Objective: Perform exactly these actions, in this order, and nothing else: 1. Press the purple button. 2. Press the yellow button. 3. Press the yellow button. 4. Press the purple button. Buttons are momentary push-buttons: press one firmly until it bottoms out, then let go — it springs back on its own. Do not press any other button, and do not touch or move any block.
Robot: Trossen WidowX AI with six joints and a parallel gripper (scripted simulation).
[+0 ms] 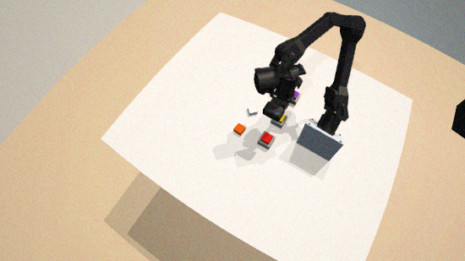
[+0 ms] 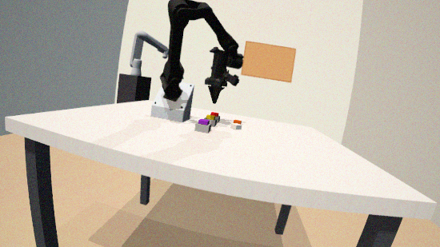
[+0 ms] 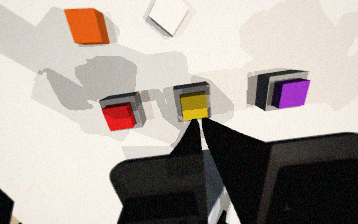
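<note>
The yellow button lies 6 cm below my gripper tip and 1 cm behind it. Round my gripper tip: purple button 13 cm to the right, 6 cm below, 1 cm ahead; then red button 10 cm to the left, 6 cm below, 2 cm behind; then white block 10 cm ahead, 8 cm below, 3 cm to the left.
</note>
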